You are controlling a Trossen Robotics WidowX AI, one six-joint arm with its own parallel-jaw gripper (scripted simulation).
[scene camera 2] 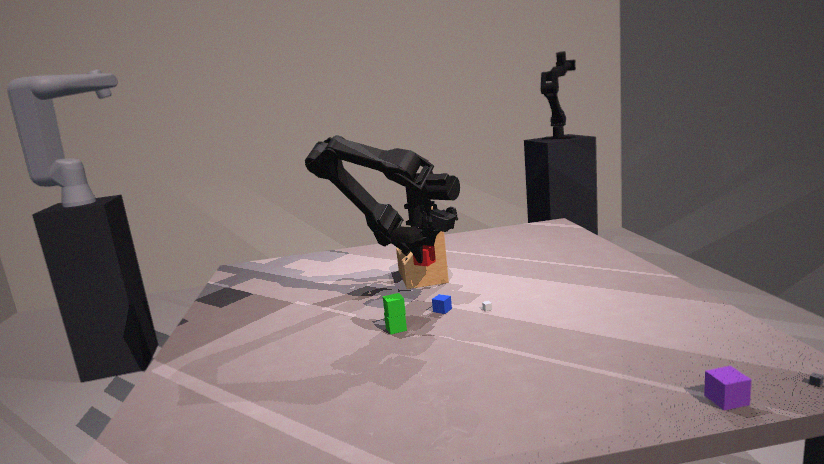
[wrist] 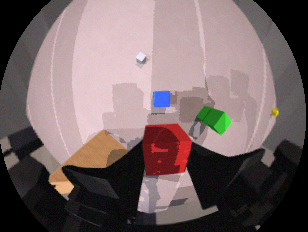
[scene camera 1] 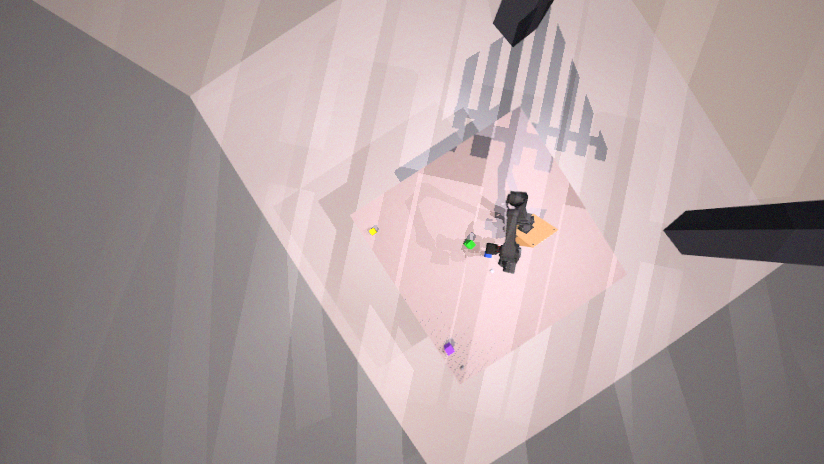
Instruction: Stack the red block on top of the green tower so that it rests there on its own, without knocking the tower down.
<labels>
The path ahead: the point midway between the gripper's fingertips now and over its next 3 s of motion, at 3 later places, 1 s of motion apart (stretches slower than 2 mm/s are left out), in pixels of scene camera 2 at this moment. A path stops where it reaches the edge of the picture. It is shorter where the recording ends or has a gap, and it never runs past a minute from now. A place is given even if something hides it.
My gripper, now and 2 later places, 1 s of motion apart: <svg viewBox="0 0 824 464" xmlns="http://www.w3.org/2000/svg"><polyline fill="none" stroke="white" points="424,260 391,279 392,294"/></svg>
</labels>
